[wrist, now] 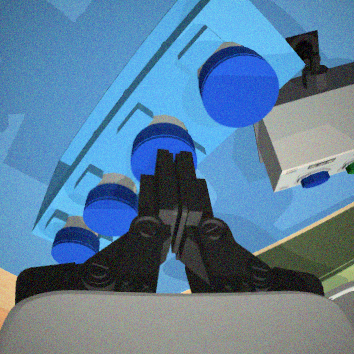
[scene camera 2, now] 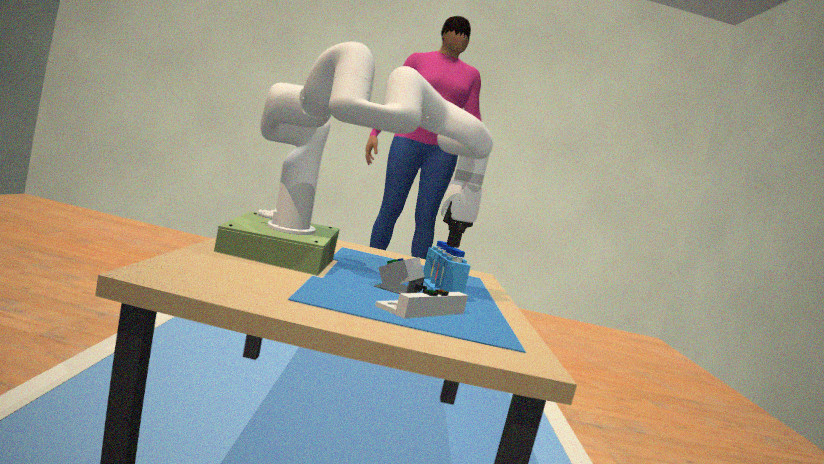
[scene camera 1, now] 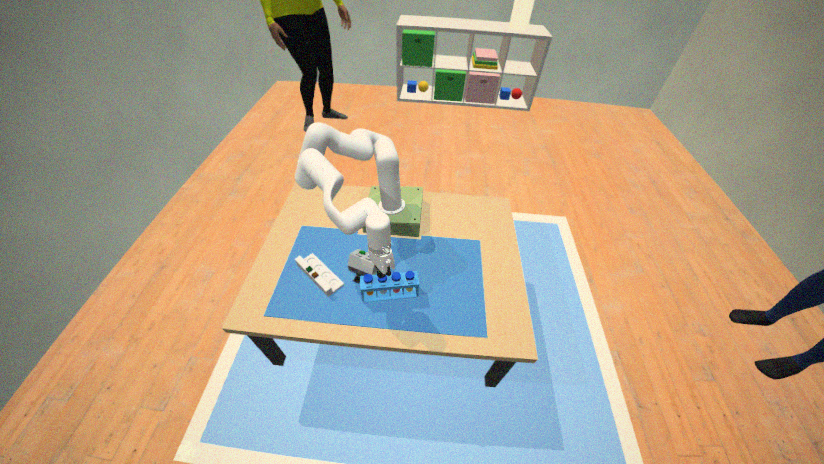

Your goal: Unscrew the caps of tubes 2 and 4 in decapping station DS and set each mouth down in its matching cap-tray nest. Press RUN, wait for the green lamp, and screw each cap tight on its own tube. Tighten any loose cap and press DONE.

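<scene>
A light-blue rack holds tubes upright in a row, all with blue caps. My gripper is shut and empty. Its tips are at the second cap from the grey box's end, overlapping it in the wrist view; contact is unclear. The end cap is beside it. The grey box carries a blue button and a green button. The white cap tray has round nests. Tube numbers are unreadable.
A dark square housing on a short post stands at the grey box, close to the rack's end. The green arm base is behind the blue mat. People stand beyond the table.
</scene>
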